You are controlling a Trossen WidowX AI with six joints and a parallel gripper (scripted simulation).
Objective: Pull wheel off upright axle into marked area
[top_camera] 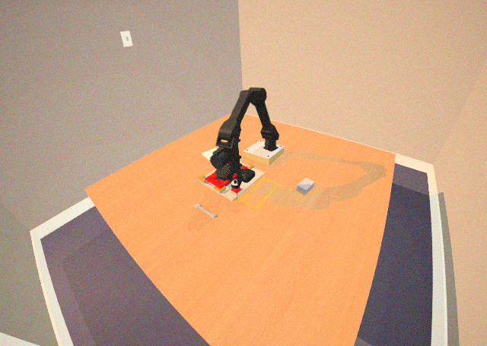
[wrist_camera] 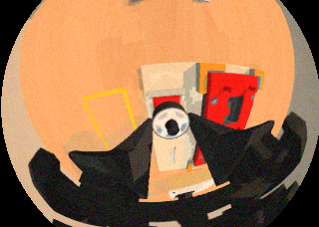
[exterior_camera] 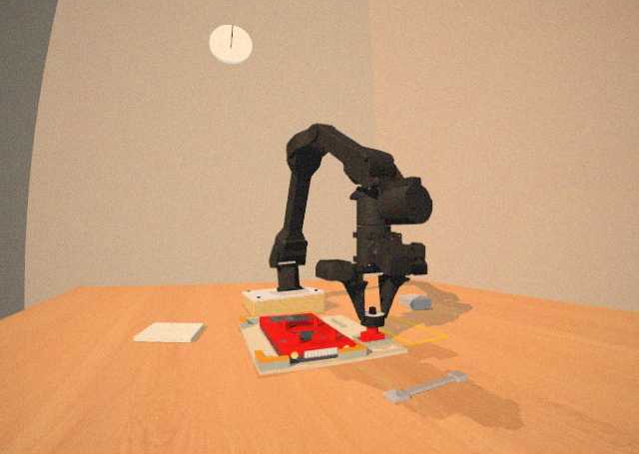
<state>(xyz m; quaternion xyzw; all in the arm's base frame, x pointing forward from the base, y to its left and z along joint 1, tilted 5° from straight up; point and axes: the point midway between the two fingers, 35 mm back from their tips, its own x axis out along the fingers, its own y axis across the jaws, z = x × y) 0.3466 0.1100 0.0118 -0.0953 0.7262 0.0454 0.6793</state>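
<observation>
Right now the black wheel is right at my gripper tip. From my gripper tip the other things lie so: grey block 250 mm behind, 210 mm to the left, 30 mm below; white flat pad 100 mm behind, 350 mm to the right, 40 mm below; grey dog-bone bar 170 mm ahead, 10 mm to the left, 40 mm below.
</observation>
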